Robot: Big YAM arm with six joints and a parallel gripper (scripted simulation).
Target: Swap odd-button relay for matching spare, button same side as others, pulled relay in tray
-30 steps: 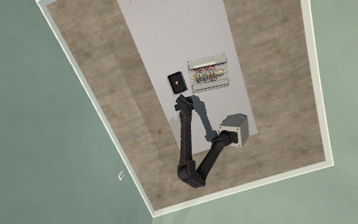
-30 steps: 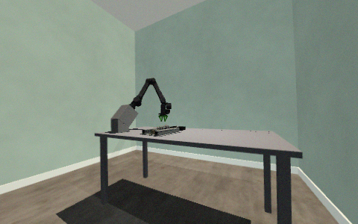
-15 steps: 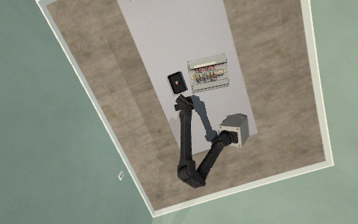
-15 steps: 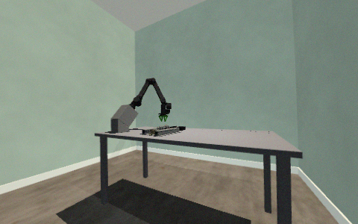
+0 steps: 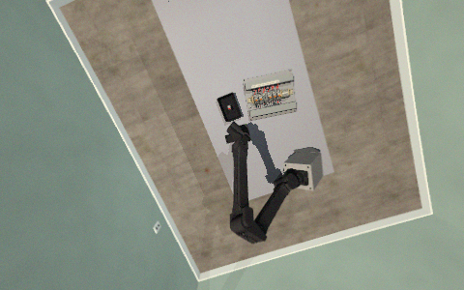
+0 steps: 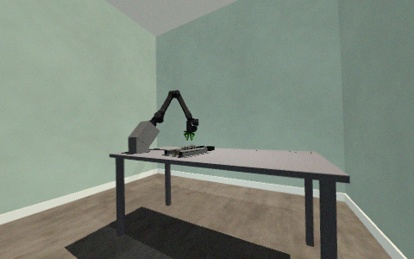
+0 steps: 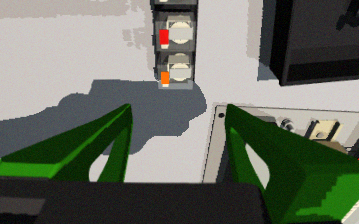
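My hand is 30 mm to the right of the dark stand and 100 mm above it. The rest, counted from my hand: black tray (160 mm ahead, 60 mm to the left, 90 mm below).
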